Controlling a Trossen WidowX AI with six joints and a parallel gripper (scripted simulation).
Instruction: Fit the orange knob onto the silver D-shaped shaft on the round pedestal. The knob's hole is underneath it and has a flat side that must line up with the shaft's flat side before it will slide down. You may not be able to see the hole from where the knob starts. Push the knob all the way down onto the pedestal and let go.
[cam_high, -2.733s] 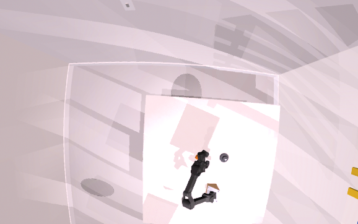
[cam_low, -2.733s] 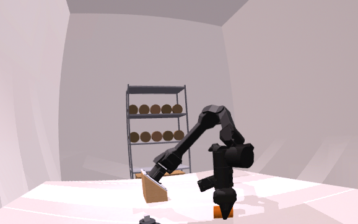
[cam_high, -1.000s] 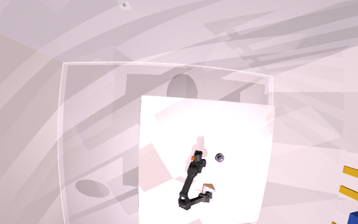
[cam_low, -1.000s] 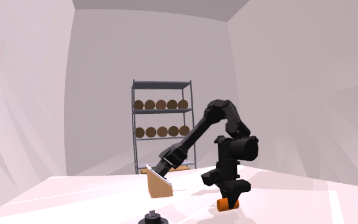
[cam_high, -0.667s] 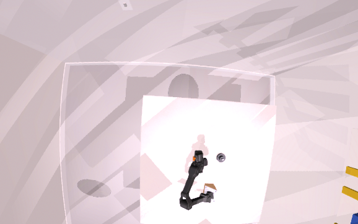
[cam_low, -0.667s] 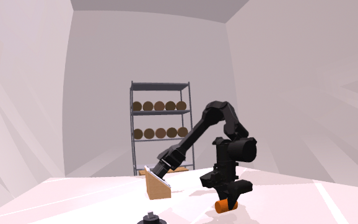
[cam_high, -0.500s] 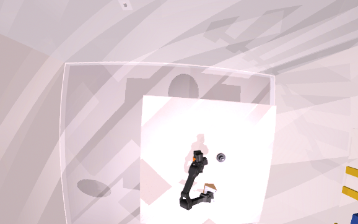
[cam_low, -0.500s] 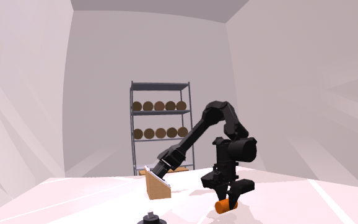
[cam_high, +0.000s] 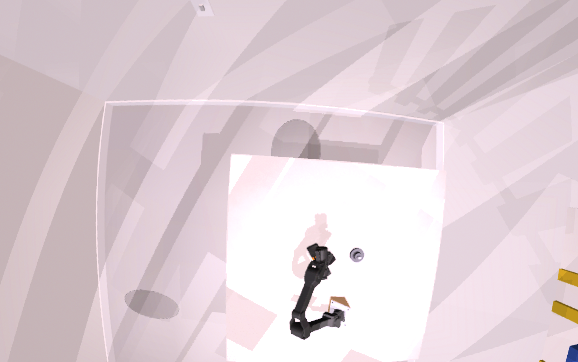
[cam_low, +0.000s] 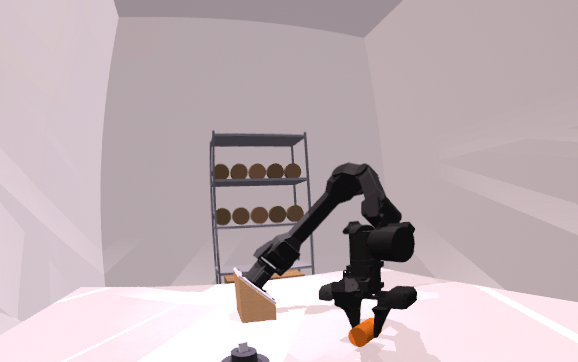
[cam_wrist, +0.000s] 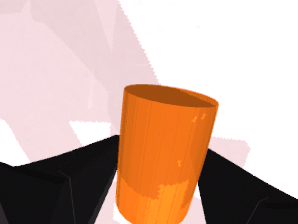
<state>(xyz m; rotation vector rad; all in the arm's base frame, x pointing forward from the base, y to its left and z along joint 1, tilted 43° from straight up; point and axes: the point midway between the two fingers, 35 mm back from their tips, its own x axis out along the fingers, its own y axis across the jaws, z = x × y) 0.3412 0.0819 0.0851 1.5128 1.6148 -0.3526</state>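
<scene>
Right now the orange knob is 1 cm to the right of my gripper tip, 1 cm ahead of it and 1 cm above it. From my gripper tip the other things lie so: silver shaft: 23 cm to the right, 2 cm behind, 1 cm above.
</scene>
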